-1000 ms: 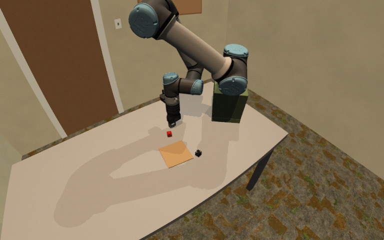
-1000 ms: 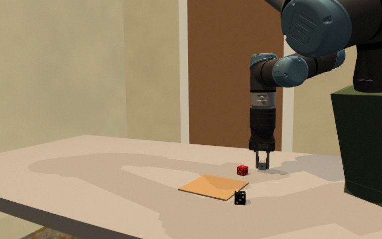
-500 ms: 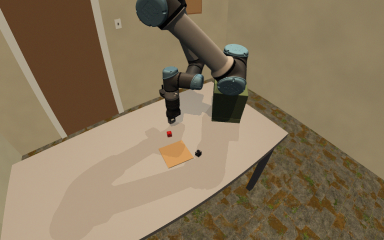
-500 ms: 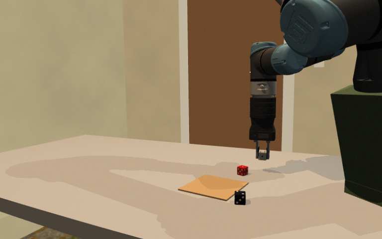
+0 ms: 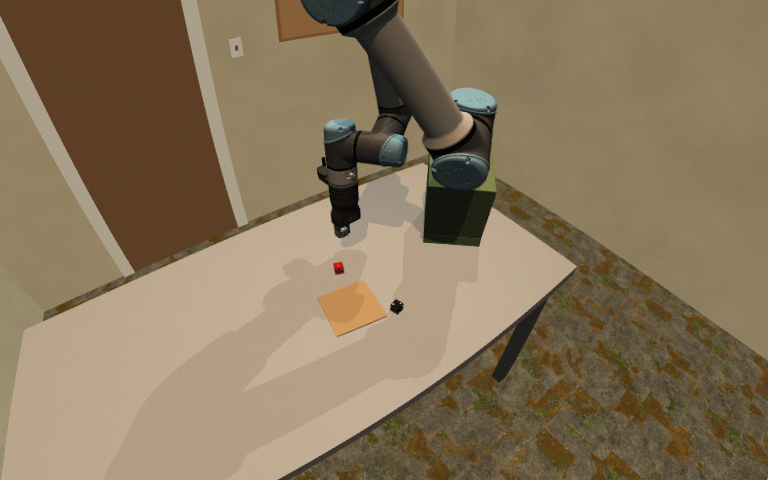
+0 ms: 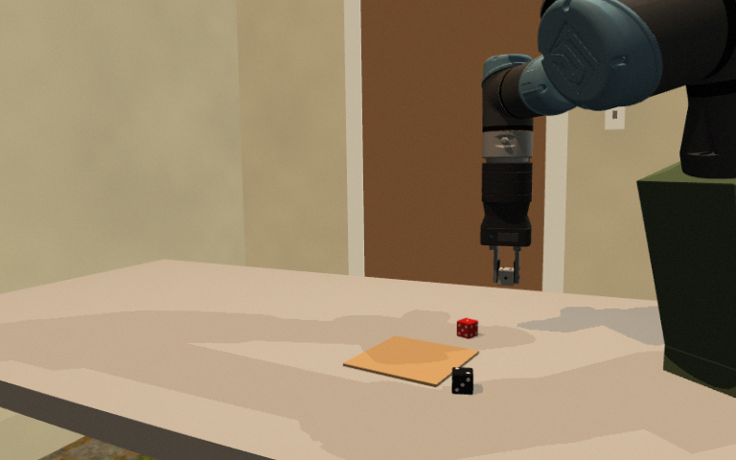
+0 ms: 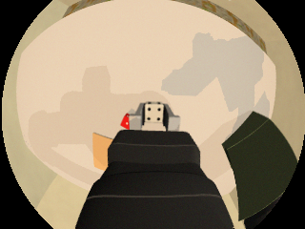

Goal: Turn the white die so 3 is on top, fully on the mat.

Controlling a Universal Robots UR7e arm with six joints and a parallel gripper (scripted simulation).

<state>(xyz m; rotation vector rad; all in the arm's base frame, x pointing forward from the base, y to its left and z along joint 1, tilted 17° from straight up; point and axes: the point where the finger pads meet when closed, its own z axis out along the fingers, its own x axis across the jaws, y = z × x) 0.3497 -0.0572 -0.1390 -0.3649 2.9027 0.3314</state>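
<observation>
Now: the orange mat 20 cm to the left of my hand, 10 cm below it and 6 cm ahead of it. Round my hand: white die 1 cm below; black die 25 cm to the left, 9 cm below, 4 cm behind; red die 9 cm below, 6 cm to the left, 4 cm ahead.
</observation>
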